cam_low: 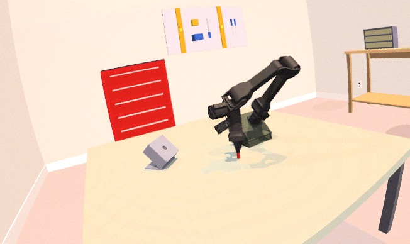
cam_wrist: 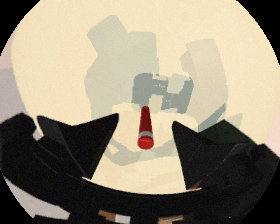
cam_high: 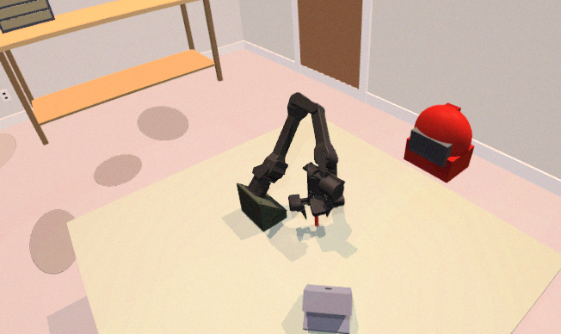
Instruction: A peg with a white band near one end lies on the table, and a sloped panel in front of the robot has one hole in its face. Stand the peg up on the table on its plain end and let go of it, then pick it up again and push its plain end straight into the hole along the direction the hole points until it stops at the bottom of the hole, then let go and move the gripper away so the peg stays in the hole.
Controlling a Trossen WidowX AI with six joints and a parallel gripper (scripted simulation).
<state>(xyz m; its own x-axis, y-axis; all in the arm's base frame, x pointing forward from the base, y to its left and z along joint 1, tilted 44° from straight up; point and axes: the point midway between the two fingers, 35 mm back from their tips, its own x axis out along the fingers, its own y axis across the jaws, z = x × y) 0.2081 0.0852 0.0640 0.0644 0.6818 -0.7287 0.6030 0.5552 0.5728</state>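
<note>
Now: the grey sloped panel 260 mm ahead of my gripper tip, 220 mm to the right of it and 20 mm above it. The rest, counted from my gripper tip: red peg (20 mm above).
</note>
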